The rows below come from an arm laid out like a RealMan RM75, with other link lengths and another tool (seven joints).
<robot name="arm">
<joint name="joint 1" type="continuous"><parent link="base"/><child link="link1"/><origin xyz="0.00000 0.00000 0.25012"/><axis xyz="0 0 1"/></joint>
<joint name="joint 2" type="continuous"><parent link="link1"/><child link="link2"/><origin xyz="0.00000 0.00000 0.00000" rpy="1.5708 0.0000 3.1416"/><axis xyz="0 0 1"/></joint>
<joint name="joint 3" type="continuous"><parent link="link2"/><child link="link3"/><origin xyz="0.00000 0.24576 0.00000" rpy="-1.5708 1.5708 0.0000"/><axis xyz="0 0 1"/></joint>
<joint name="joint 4" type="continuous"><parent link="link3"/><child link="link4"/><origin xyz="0.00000 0.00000 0.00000" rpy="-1.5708 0.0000 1.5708"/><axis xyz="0 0 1"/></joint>
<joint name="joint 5" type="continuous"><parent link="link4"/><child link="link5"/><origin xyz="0.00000 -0.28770 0.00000" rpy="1.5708 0.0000 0.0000"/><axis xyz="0 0 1"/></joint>
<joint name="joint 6" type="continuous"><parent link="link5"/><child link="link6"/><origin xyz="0.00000 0.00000 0.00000" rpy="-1.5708 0.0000 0.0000"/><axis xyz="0 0 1"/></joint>
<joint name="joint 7" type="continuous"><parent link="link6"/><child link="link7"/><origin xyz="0.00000 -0.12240 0.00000" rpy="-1.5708 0.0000 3.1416"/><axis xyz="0 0 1"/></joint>
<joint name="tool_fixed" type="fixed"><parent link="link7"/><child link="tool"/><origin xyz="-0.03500 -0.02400 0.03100" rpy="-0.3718 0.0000 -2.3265"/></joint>
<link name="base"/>
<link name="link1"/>
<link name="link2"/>
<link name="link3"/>
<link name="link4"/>
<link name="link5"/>
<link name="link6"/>
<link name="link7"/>
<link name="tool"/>
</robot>
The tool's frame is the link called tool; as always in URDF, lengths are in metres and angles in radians. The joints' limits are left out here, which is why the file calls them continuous.
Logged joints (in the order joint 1, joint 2, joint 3, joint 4, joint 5, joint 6, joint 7), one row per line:
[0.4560 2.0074 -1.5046 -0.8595 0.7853 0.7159 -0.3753]
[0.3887 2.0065 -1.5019 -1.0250 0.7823 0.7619 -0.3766]
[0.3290 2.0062 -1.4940 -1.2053 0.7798 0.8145 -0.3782]
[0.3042 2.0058 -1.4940 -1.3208 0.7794 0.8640 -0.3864]
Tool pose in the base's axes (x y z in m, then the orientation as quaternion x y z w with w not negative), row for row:
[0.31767 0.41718 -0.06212 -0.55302 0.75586 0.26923 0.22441]
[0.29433 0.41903 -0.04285 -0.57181 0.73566 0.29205 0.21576]
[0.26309 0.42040 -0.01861 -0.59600 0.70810 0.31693 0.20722]
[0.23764 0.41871 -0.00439 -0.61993 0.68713 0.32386 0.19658]
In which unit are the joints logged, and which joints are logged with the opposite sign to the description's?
The joints are logged in radians. Opposite sign: none.
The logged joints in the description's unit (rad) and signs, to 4 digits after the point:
[0.4560 2.0074 -1.5046 -0.8595 0.7853 0.7159 -0.3753]
[0.3887 2.0065 -1.5019 -1.0250 0.7823 0.7619 -0.3766]
[0.3290 2.0062 -1.4940 -1.2053 0.7798 0.8145 -0.3782]
[0.3042 2.0058 -1.4940 -1.3208 0.7794 0.8640 -0.3864]

